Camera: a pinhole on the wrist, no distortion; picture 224 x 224 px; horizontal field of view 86.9 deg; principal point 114.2 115.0 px. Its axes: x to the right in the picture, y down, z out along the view. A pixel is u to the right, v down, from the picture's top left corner.
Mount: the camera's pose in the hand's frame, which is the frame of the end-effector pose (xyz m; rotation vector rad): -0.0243 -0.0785 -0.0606 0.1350 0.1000 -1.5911
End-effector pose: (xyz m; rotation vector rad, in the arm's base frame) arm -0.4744 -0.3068 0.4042 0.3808 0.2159 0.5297
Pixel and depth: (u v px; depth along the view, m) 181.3 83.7 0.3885
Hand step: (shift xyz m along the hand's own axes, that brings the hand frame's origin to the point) -0.1412 -0.3515 0.2886
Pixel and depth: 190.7 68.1 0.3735
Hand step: -0.1866 -0.3691 0.2697
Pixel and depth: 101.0 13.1 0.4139
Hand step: -0.3897 -0.0852 0.3482
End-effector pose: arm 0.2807 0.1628 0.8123 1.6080 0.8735 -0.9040
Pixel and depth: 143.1 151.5 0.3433
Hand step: 0.0716 -0.2150 0.2685
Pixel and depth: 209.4 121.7 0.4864
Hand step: -0.0169 -0.5385 0.3626
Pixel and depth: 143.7 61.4 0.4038
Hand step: -0.2191 -0.2334 0.3199
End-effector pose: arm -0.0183 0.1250 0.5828 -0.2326 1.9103 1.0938
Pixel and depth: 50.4 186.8 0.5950
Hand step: 0.3296 0.1416 0.5828
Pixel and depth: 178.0 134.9 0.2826
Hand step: 0.0132 -0.2724 0.1971
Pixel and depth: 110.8 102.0 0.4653
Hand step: -0.0863 -0.1330 0.4004
